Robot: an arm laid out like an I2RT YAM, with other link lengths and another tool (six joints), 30 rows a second.
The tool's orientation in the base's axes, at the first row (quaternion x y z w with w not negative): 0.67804, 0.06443, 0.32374, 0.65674
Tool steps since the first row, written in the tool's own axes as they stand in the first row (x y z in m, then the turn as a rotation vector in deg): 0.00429, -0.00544, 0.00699, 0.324, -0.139, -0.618; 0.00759, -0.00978, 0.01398, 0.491, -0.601, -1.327; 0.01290, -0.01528, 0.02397, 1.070, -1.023, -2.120; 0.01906, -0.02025, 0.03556, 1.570, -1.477, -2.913; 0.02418, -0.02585, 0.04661, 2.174, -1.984, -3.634
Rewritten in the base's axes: 0.00885, -0.00303, -0.00305, -0.023, 0.709, -0.059; 0.01656, -0.00671, -0.00542, -0.108, 1.456, -0.482; 0.02780, -0.01176, -0.00794, 0.072, 2.480, -0.728; 0.04037, -0.01780, -0.00956, 0.202, 3.468, -1.031; 0.05205, -0.02383, -0.01216, 0.468, 4.455, -1.342
